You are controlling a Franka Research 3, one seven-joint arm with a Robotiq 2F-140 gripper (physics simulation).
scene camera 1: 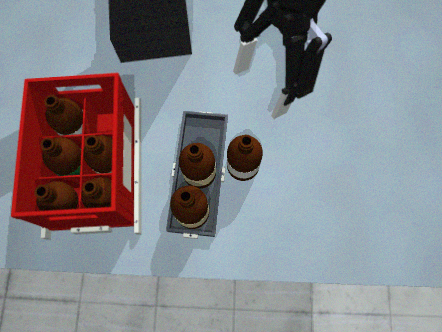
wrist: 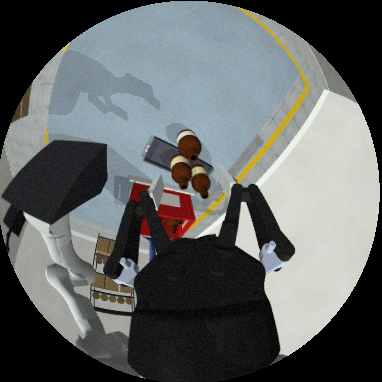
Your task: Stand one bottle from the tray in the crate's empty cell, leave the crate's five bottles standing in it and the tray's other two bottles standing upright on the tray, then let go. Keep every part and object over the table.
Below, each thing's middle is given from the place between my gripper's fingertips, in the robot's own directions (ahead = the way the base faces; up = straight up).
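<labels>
I find the white strip (scene camera 1: 137,132) 26 cm below my hand, 25 cm to the right of it and 5 cm ahead of it.
</labels>
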